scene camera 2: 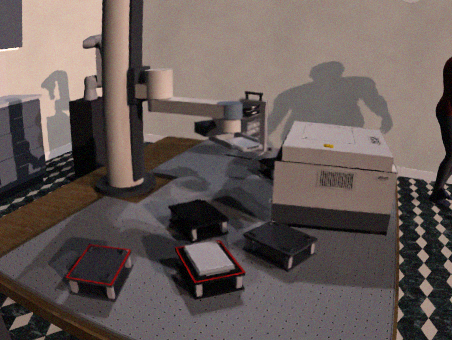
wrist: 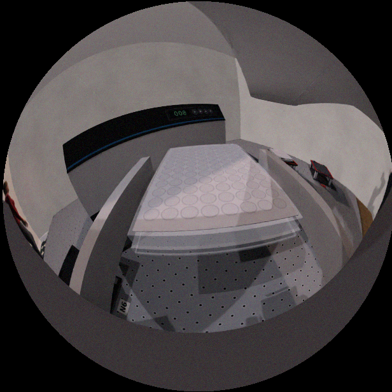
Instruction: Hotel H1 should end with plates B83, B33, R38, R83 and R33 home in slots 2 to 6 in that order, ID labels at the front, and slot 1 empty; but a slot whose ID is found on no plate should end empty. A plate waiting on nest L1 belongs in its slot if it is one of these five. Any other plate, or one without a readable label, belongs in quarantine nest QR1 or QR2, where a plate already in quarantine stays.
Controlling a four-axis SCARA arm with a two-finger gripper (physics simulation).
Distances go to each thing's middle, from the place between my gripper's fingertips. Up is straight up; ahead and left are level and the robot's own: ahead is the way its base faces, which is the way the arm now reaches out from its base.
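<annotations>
My gripper: 1 cm to the right of plate R38 [wrist: 206, 199], 2 cm past it. Going by their middles, plate R38 nearest to my gripper of the things named here, nest L1 [scene camera 2: 274, 237] farthest. Counted from my gripper: nest L1, 23 cm ahead, 35 cm to the right, 14 cm below; white instrument [scene camera 2: 294, 184], 1 cm to the left, 32 cm ahead, 8 cm below; black nest RG [scene camera 2: 204, 212], 4 cm behind, 30 cm to the right, 14 cm below.
</annotations>
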